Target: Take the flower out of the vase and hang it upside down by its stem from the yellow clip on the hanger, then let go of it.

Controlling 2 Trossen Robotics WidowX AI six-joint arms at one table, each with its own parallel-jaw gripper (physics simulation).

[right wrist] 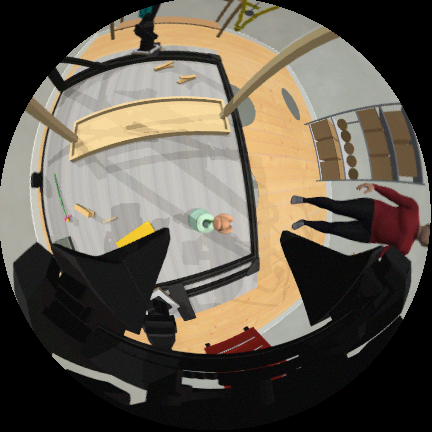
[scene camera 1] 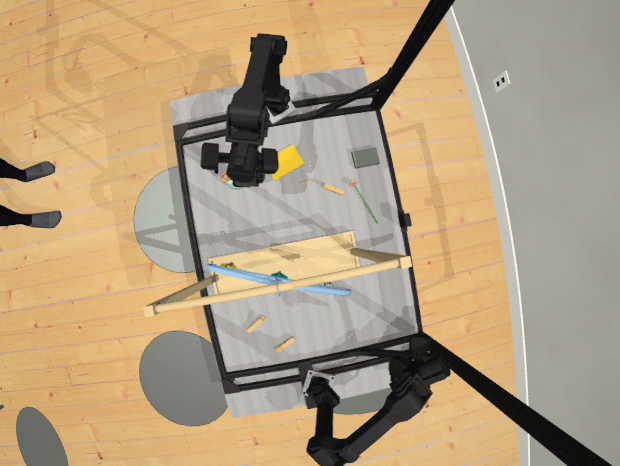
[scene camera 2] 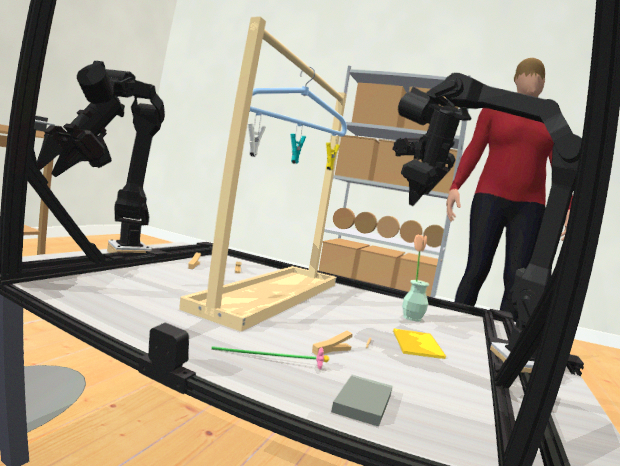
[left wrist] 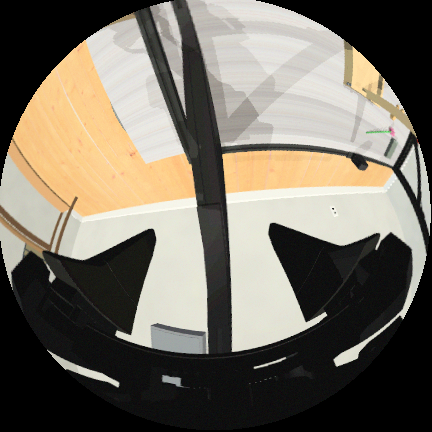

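Pixels of known places: left gripper, fingertip midpoint: (scene camera 1: pixel 426 359) (scene camera 2: pixel 44 172) (left wrist: pixel 212 231); right gripper, fingertip midpoint: (right wrist: pixel 227 235) (scene camera 2: pixel 418 199); left arm's base, link origin: (right wrist: pixel 146 47) (scene camera 1: pixel 318 385) (scene camera 2: pixel 129 244); right arm's base, link origin: (right wrist: pixel 157 305) (scene camera 1: pixel 276 105).
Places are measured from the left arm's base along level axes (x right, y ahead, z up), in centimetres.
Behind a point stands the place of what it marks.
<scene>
The orange flower (scene camera 2: pixel 420 243) {x -45.3, y 61.0, z 14.7 cm} (right wrist: pixel 223 223) {x -46.0, y 60.1, z 16.2 cm} stands upright in the pale green vase (scene camera 2: pixel 415 303) {x -44.9, y 63.1, z 1.1 cm} (right wrist: pixel 200 220) {x -46.0, y 61.4, z 5.6 cm}, near the table edge. In scene camera 1 my right arm partly hides them. My right gripper (scene camera 2: pixel 420 192) {x -42.3, y 60.3, z 24.4 cm} (right wrist: pixel 227 235) {x -42.3, y 60.3, z 24.4 cm} is open and empty, pointing down, higher than the flower. In the right wrist view the flower head shows beyond the fingertips. The yellow clip (scene camera 2: pixel 330 154) {x -34.4, y 38.1, z 31.8 cm} (scene camera 1: pixel 228 265) {x -35.6, y 37.8, z 31.9 cm} hangs from one end of the blue hanger (scene camera 2: pixel 280 90) {x -15.3, y 40.0, z 42.4 cm} (scene camera 1: pixel 240 274) {x -30.7, y 38.3, z 43.3 cm}. My left gripper (scene camera 2: pixel 47 170) {x 26.3, y 23.5, z 18.4 cm} (left wrist: pixel 212 231) {x 26.3, y 23.5, z 18.4 cm} is open and empty, far from the vase.
The wooden rack (scene camera 2: pixel 235 165) {x -1.4, y 50.7, z 24.6 cm} carries the hanger, with teal (scene camera 2: pixel 296 148) {x -22.7, y 39.4, z 31.1 cm} and white (scene camera 2: pixel 254 140) {x -10.8, y 40.4, z 30.6 cm} clips. A pink flower (scene camera 2: pixel 320 357) {x -6.6, y 73.0, z -1.0 cm}, a yellow sheet (scene camera 2: pixel 420 343) {x -32.7, y 73.7, z -2.7 cm}, a grey block (scene camera 2: pixel 361 399) {x -4.1, y 83.6, z -1.8 cm} and wooden clothespins (scene camera 2: pixel 331 343) {x -13.0, y 68.8, z -1.4 cm} lie on the table. Black frame posts stand at its corners.
</scene>
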